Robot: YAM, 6 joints.
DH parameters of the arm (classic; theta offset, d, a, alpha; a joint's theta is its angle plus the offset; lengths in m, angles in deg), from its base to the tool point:
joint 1: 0 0.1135 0.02 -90
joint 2: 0 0 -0.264 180
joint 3: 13.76 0 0.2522 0
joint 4: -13.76 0 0.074 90
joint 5: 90 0 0 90
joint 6: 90 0.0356 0 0
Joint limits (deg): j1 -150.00..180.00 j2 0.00..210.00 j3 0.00..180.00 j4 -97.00..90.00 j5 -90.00..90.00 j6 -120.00..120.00
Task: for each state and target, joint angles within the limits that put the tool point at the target. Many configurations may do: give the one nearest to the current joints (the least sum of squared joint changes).
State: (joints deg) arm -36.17 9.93 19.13 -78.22 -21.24 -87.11
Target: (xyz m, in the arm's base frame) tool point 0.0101 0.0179 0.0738
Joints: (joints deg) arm -35.04 10.50 0.00 -87.42 -35.07 -87.11
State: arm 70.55 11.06 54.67 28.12 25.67 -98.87
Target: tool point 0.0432 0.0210 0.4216
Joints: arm 52.91 18.59 41.16 24.28 37.75 -98.87
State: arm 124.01 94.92 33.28 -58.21 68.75 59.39
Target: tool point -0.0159 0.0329 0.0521
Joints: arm 149.74 107.13 6.79 -42.77 34.98 59.39
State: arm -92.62 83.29 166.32 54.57 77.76 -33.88
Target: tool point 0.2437 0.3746 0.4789
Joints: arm -127.19 46.10 172.98 43.28 65.08 -33.88
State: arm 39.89 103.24 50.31 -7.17 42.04 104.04
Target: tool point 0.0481 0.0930 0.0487
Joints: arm 73.81 94.35 13.89 -30.56 34.68 104.04
